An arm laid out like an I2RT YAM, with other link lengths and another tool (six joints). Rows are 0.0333 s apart.
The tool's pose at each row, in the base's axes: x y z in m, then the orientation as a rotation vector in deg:
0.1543 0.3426 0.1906 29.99 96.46 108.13
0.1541 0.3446 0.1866 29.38 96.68 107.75
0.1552 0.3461 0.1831 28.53 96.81 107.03
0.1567 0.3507 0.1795 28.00 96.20 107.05
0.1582 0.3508 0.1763 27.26 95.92 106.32
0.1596 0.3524 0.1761 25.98 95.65 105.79
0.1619 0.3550 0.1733 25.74 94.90 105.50
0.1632 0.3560 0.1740 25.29 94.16 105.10
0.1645 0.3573 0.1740 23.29 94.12 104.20
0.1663 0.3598 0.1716 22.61 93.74 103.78
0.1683 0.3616 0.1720 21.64 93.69 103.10
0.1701 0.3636 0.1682 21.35 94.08 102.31
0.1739 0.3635 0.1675 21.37 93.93 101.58
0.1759 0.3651 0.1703 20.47 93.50 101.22
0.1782 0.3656 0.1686 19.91 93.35 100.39
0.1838 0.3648 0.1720 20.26 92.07 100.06
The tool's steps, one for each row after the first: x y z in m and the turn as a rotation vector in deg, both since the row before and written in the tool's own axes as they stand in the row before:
0.0017 -0.0040 0.0009 0.13 0.18 -0.54
0.0004 -0.0037 0.0014 0.13 0.05 -0.92
0.0021 -0.0040 0.0040 -0.52 -0.10 -0.44
-0.0008 -0.0034 0.0005 -0.09 -0.21 -0.96
0.0000 -0.0005 0.0021 -0.29 0.13 -1.14
0.0003 -0.0033 0.0030 -0.41 -0.46 -0.51
-0.0004 0.0004 0.0017 -0.42 -0.42 -0.69
-0.0001 -0.0003 0.0018 -0.21 0.42 -1.73
0.0007 -0.0028 0.0026 -0.25 -0.12 -0.75
-0.0004 -0.0002 0.0027 -0.03 0.09 -1.00
0.0008 -0.0041 0.0020 0.47 -0.01 -0.58
-0.0027 -0.0017 0.0022 0.21 -0.44 -0.50
-0.0011 0.0022 0.0029 -0.37 -0.02 -0.85
-0.0009 -0.0023 0.0015 0.09 -0.22 -0.90
-0.0054 0.0015 0.0035 -0.53 -1.08 -0.34

